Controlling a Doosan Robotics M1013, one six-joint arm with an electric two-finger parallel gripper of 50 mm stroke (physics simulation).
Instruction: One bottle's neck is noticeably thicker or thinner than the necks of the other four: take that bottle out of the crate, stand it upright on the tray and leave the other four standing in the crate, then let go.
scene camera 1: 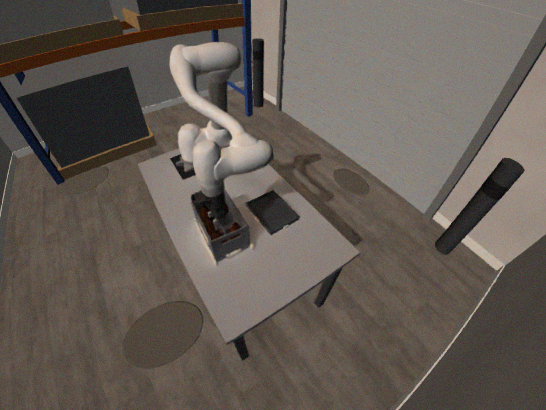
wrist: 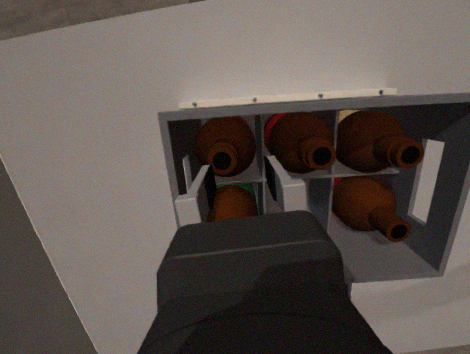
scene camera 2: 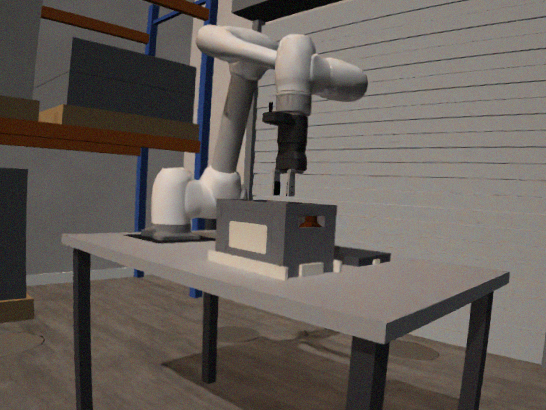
Labels:
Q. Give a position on a bottle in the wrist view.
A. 228, 143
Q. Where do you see a bottle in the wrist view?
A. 303, 142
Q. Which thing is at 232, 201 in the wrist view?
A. A bottle.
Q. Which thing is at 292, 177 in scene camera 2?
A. My gripper.

